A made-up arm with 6 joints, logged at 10 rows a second.
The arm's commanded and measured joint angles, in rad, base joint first. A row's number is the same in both.
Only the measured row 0 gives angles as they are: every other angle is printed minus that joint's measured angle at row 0.
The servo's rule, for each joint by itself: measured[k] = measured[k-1] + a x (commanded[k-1-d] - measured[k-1]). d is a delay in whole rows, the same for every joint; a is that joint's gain. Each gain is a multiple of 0.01, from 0.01 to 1. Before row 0 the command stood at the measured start. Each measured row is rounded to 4 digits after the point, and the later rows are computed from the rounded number. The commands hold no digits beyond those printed.
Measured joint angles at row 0: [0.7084, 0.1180, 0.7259, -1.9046, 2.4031, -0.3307]
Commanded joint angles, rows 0 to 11: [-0.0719, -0.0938, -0.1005, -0.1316, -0.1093, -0.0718]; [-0.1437, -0.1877, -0.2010, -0.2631, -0.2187, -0.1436]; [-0.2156, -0.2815, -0.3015, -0.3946, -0.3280, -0.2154]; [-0.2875, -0.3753, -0.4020, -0.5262, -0.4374, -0.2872]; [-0.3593, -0.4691, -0.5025, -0.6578, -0.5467, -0.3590]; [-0.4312, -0.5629, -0.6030, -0.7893, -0.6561, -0.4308]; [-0.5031, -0.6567, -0.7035, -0.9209, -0.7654, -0.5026]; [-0.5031, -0.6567, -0.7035, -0.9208, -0.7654, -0.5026]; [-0.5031, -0.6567, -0.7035, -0.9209, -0.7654, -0.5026]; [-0.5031, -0.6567, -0.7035, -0.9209, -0.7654, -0.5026]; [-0.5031, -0.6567, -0.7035, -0.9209, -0.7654, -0.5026]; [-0.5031, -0.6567, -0.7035, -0.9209, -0.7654, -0.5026]
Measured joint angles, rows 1 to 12: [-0.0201, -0.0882, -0.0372, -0.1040, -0.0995, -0.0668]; [-0.0547, -0.1817, -0.0978, -0.2297, -0.2080, -0.1382]; [-0.0998, -0.2755, -0.1732, -0.3600, -0.3172, -0.2100]; [-0.1524, -0.3693, -0.2579, -0.4913, -0.4266, -0.2818]; [-0.2103, -0.4631, -0.3484, -0.6228, -0.5359, -0.3536]; [-0.2722, -0.5569, -0.4426, -0.7543, -0.6453, -0.4254]; [-0.3369, -0.6507, -0.5391, -0.8859, -0.7546, -0.4972]; [-0.3834, -0.6563, -0.5999, -0.9135, -0.7644, -0.5022]; [-0.4169, -0.6567, -0.6382, -0.9193, -0.7653, -0.5026]; [-0.4410, -0.6567, -0.6624, -0.9206, -0.7654, -0.5026]; [-0.4584, -0.6567, -0.6776, -0.9208, -0.7654, -0.5026]; [-0.4709, -0.6567, -0.6872, -0.9209, -0.7654, -0.5026]
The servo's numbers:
d 0
a 0.28 0.94 0.37 0.79 0.91 0.93

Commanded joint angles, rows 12 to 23: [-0.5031, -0.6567, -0.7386, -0.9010, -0.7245, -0.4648]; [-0.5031, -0.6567, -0.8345, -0.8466, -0.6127, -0.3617]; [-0.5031, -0.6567, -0.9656, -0.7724, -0.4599, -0.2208]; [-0.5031, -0.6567, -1.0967, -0.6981, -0.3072, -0.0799]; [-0.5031, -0.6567, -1.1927, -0.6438, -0.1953, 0.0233]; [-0.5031, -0.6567, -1.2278, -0.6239, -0.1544, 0.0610]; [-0.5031, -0.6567, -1.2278, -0.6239, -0.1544, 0.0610]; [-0.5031, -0.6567, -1.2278, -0.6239, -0.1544, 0.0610]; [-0.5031, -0.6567, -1.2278, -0.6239, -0.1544, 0.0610]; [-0.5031, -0.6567, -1.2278, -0.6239, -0.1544, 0.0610]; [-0.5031, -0.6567, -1.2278, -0.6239, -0.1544, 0.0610]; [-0.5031, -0.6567, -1.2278, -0.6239, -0.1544, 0.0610]
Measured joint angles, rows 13 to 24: [-0.4799, -0.6567, -0.7062, -0.9052, -0.7282, -0.4674]; [-0.4864, -0.6567, -0.7537, -0.8589, -0.6231, -0.3691]; [-0.4911, -0.6567, -0.8321, -0.7906, -0.4746, -0.2312]; [-0.4945, -0.6567, -0.9300, -0.7175, -0.3223, -0.0905]; [-0.4969, -0.6567, -1.0272, -0.6593, -0.2067, 0.0153]; [-0.4986, -0.6567, -1.1014, -0.6313, -0.1591, 0.0578]; [-0.4999, -0.6567, -1.1482, -0.6255, -0.1548, 0.0608]; [-0.5008, -0.6567, -1.1777, -0.6242, -0.1544, 0.0610]; [-0.5014, -0.6567, -1.1962, -0.6240, -0.1544, 0.0610]; [-0.5019, -0.6567, -1.2079, -0.6239, -0.1544, 0.0610]; [-0.5022, -0.6567, -1.2153, -0.6239, -0.1544, 0.0610]; [-0.5025, -0.6567, -1.2199, -0.6239, -0.1544, 0.0610]
